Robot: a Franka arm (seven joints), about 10 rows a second.
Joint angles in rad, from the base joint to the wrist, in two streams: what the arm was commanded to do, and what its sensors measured. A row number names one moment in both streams.
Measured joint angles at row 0: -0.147 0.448 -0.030 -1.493 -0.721 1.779 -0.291
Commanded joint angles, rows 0 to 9: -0.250 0.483 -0.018 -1.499 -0.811 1.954 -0.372; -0.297 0.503 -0.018 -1.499 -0.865 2.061 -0.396; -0.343 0.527 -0.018 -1.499 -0.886 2.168 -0.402; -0.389 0.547 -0.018 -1.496 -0.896 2.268 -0.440; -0.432 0.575 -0.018 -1.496 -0.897 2.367 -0.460; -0.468 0.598 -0.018 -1.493 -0.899 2.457 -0.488; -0.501 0.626 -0.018 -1.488 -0.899 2.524 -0.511; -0.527 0.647 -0.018 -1.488 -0.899 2.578 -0.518; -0.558 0.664 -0.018 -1.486 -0.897 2.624 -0.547; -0.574 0.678 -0.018 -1.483 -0.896 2.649 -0.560
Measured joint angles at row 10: -0.528 0.648 -0.032 -1.500 -0.863 2.585 -0.532
